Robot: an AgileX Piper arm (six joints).
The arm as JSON. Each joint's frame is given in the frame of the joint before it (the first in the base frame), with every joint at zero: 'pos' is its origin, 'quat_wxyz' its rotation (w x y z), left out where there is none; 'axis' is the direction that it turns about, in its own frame. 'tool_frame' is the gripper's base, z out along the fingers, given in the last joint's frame.
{
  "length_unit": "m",
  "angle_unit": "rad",
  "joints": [
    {
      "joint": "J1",
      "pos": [
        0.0,
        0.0,
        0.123
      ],
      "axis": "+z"
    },
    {
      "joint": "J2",
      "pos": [
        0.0,
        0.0,
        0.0
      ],
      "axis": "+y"
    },
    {
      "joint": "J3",
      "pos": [
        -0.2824,
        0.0,
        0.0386
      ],
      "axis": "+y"
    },
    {
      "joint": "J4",
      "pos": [
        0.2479,
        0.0,
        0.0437
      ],
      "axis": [
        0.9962,
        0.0,
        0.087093
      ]
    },
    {
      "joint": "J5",
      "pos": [
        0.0,
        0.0,
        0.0
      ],
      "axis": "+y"
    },
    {
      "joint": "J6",
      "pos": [
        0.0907,
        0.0,
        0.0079
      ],
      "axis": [
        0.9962,
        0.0,
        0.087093
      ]
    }
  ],
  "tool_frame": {
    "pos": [
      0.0,
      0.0,
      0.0
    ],
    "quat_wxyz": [
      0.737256,
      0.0,
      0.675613,
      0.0
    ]
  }
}
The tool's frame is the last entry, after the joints.
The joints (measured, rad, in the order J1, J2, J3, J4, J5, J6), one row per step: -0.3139 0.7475 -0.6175 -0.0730 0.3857 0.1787; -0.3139 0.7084 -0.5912 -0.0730 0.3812 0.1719; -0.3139 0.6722 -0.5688 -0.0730 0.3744 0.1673; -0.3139 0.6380 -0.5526 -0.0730 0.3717 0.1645; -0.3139 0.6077 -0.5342 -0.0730 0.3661 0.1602; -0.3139 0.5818 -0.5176 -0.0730 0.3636 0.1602; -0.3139 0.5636 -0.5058 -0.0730 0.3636 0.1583; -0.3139 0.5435 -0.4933 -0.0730 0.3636 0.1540; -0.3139 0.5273 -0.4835 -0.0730 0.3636 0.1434; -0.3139 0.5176 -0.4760 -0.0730 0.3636 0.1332; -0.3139 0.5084 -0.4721 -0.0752 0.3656 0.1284; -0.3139 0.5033 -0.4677 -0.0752 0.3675 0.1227; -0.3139 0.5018 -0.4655 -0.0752 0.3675 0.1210; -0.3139 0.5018 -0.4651 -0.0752 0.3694 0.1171; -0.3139 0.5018 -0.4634 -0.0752 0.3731 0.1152; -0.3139 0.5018 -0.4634 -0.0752 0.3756 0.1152; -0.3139 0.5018 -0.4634 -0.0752 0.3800 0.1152
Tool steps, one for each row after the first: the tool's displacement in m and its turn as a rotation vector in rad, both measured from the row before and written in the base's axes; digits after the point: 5 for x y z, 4 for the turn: -0.00760 0.00250 -0.00258 -0.0112 -0.0144 0.0031; -0.00672 0.00223 -0.00180 -0.0103 -0.0182 0.0023; -0.00627 0.00205 -0.00059 -0.0088 -0.0188 0.0012; -0.00538 0.00178 -0.00180 -0.0092 -0.0153 0.0019; -0.00457 0.00150 -0.00216 -0.0036 -0.0112 0.0002; -0.00320 0.00104 -0.00179 -0.0037 -0.0055 0.0006; -0.00347 0.00113 -0.00187 -0.0062 -0.0059 0.0014; -0.00275 0.00089 -0.00147 -0.0115 -0.0027 0.0034; -0.00162 0.00053 -0.00145 -0.0098 0.0011 0.0032; -0.00162 0.00044 -0.00048 -0.0074 -0.0009 0.0012; -0.00089 0.00028 -0.00109 -0.0047 0.0030 0.0016; -0.00024 0.00008 -0.00058 -0.0013 0.0012 0.0005; -0.00005 0.00000 -0.00030 -0.0028 0.0034 0.0011; -0.00010 0.00001 -0.00089 0.0000 0.0057 0.0003; -0.00007 0.00001 -0.00022 0.0008 0.0024 -0.0002; -0.00013 0.00001 -0.00038 0.0014 0.0042 -0.0003
